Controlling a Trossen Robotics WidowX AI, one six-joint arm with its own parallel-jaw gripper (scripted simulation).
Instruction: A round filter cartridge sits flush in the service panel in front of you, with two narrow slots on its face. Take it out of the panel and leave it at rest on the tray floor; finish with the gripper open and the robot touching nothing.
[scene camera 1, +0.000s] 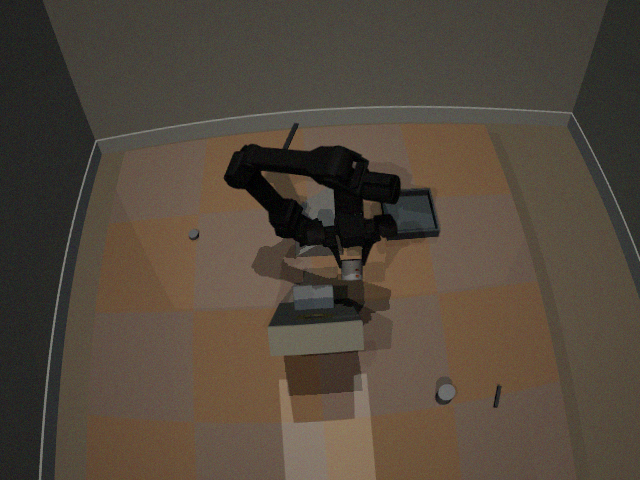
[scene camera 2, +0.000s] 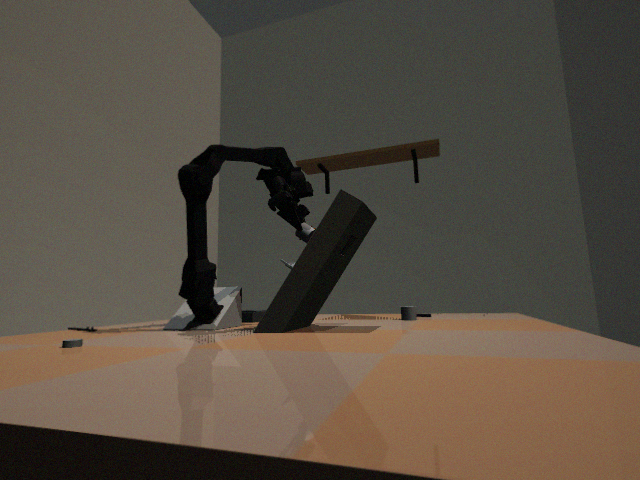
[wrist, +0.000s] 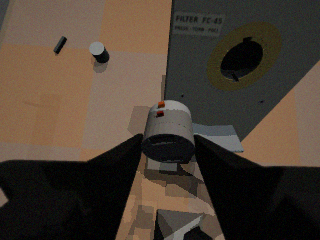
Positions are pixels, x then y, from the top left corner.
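I can see my gripper in scene camera 1 (351, 266), and scene camera 2 and the wrist view show it too. On my gripper, (scene camera 2: 300, 213) and (wrist: 95, 192) are the same spot.
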